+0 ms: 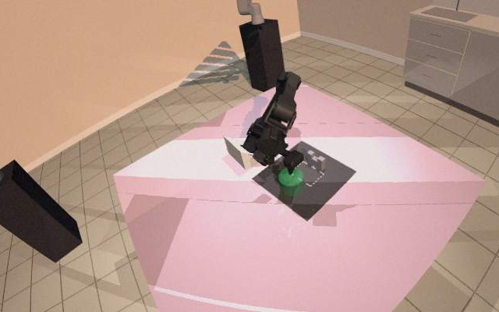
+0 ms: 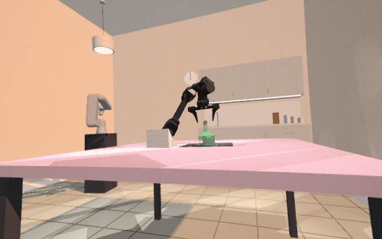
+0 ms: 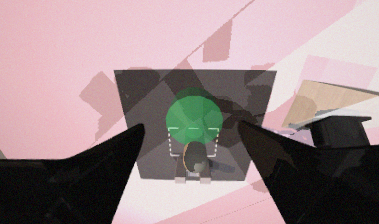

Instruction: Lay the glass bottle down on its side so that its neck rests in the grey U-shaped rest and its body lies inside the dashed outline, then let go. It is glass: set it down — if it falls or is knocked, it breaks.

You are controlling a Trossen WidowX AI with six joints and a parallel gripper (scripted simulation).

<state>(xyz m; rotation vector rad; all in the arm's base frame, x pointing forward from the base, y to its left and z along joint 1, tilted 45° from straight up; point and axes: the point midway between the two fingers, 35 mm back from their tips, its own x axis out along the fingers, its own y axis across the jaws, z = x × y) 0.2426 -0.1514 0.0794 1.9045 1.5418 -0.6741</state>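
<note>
Now: gripper tip 40 mm to the right of the green glass bottle and 50 mm above it. Round my gripper tip: dark mat: 120 mm to the left, 140 mm below.
</note>
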